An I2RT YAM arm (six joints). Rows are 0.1 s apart.
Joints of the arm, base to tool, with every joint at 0 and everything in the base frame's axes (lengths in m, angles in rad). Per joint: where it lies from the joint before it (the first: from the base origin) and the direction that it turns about. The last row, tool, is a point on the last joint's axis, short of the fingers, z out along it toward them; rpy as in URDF.
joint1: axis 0 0 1 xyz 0 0 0.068
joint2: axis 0 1 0 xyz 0.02 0.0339 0.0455
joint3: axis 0 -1 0 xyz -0.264 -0.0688 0
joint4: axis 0 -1 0 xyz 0.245 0.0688 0.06
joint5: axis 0 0 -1 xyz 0.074 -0.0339 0.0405
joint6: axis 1 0 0 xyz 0.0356 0 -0.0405
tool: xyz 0 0 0 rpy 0 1.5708 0
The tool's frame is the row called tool.
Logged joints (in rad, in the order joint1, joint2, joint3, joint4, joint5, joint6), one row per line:
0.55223 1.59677 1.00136 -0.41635 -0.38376 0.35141
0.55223 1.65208 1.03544 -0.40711 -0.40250 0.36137
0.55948 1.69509 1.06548 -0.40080 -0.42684 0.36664
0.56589 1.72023 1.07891 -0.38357 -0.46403 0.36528
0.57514 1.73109 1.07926 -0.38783 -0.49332 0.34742
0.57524 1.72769 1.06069 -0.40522 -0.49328 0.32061
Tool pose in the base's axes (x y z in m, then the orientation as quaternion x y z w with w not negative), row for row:
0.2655 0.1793 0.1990 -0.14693 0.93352 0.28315 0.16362
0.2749 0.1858 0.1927 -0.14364 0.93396 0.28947 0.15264
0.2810 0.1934 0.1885 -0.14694 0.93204 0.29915 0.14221
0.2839 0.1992 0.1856 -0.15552 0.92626 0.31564 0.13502
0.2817 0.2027 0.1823 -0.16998 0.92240 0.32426 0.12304
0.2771 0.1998 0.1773 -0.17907 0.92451 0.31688 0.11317
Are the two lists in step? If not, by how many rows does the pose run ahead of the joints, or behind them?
They are in step.
